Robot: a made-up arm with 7 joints.
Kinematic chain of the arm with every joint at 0, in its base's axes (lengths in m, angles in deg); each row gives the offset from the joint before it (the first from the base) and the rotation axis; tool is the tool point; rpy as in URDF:
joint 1: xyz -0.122 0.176 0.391 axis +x
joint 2: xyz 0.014 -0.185 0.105 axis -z
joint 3: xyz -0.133 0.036 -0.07 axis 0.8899 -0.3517 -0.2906
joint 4: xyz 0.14 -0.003 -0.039 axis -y
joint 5: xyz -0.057 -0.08 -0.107 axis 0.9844 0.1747 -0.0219
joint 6: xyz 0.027 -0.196 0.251 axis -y
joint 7: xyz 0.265 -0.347 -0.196 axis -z
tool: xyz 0.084 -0.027 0.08 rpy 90 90 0
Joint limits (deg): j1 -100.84..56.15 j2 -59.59..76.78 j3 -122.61..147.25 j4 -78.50..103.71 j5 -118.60..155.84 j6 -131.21..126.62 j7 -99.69..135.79
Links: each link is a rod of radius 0.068 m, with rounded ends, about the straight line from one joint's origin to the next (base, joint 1, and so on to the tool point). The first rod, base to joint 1, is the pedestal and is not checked.
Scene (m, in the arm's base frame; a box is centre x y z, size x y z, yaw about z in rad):
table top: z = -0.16
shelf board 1: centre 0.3 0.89 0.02 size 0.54 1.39 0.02 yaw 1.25
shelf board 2: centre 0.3 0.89 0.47 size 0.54 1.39 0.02 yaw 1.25
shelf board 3: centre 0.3 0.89 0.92 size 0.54 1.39 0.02 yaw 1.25
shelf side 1: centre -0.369 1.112 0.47 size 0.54 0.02 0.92 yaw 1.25
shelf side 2: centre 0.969 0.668 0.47 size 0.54 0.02 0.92 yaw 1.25
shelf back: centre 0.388 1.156 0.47 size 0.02 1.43 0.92 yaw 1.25
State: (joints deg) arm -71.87 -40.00 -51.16 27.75 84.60 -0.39 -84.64
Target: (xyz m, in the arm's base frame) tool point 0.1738 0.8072 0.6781
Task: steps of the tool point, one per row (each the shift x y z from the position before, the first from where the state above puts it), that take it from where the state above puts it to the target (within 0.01 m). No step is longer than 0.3 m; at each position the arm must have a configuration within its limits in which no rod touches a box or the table.
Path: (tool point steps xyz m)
1: 0.0913 0.1901 0.0521
2: 0.0272 0.2276 0.0571
3: -0.0541 0.2410 0.0486
4: -0.1410 0.2213 0.0263
5: -0.2169 0.1636 -0.0056

